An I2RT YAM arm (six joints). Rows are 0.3 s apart.
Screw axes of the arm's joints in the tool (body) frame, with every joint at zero. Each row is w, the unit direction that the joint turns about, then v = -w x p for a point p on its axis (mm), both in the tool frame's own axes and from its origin. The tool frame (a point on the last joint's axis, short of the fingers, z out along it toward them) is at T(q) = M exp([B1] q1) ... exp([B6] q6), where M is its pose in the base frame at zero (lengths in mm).
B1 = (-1, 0, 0, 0, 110.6, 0)
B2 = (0, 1, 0, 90.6, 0, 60)
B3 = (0, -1, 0, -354.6, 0, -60)
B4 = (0, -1, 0, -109.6, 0, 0)
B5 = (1, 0, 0, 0, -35.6, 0)
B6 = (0, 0, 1, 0, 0, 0)
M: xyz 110.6 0 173.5 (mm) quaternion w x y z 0.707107 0 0.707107 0
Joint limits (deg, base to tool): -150..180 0..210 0..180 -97..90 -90..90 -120..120
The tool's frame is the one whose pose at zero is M.
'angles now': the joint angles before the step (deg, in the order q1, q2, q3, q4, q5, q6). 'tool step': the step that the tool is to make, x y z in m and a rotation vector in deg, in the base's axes. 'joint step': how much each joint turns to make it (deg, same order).
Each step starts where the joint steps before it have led.
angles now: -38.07, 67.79, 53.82, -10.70, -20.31, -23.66
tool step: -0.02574, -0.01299, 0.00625, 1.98, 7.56, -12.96
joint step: -4.61, -1.53, 3.24, -11.56, 8.96, 0.98
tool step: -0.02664, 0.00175, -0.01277, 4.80, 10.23, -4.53
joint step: -3.60, -1.78, -0.03, -12.83, 3.00, -2.46
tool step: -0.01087, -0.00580, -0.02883, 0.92, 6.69, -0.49
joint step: -2.67, 0.73, -4.37, -0.70, 1.55, -4.62
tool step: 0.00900, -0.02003, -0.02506, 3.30, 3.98, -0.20
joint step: -1.44, 6.99, 0.07, 1.64, -0.08, -1.54
